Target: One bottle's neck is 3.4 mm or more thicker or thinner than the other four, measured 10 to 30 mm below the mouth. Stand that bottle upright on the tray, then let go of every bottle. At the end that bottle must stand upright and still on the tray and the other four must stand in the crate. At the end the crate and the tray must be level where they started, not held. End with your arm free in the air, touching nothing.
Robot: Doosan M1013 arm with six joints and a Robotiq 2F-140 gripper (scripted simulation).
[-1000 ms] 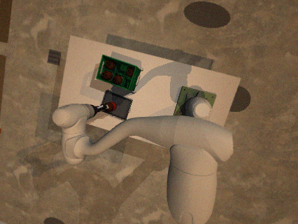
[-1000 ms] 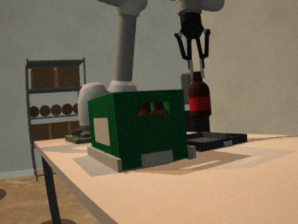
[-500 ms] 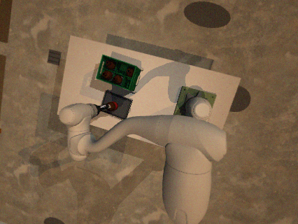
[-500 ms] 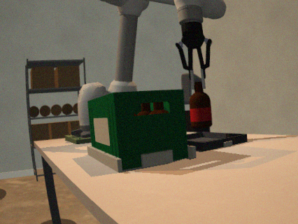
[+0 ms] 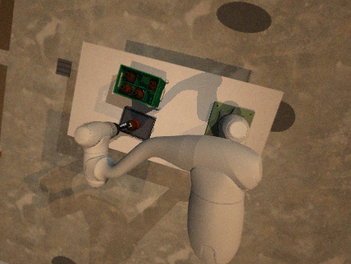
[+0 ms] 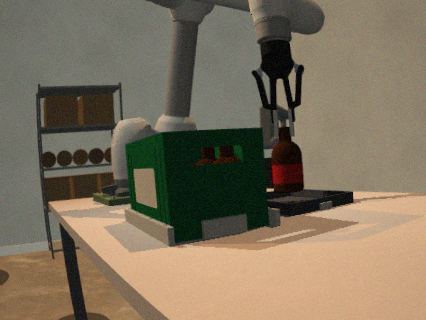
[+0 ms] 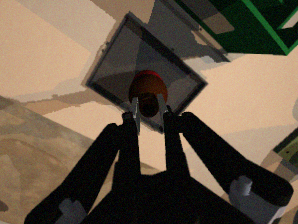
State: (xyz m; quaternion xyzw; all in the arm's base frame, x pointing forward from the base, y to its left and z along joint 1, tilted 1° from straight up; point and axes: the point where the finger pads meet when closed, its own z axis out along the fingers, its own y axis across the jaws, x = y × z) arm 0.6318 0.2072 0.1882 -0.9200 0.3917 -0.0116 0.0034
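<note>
The brown bottle lies 9 cm below my hand. Round my hand: green crate: 27 cm to the right, 11 cm below, 2 cm ahead; dark tray: 19 cm below.
</note>
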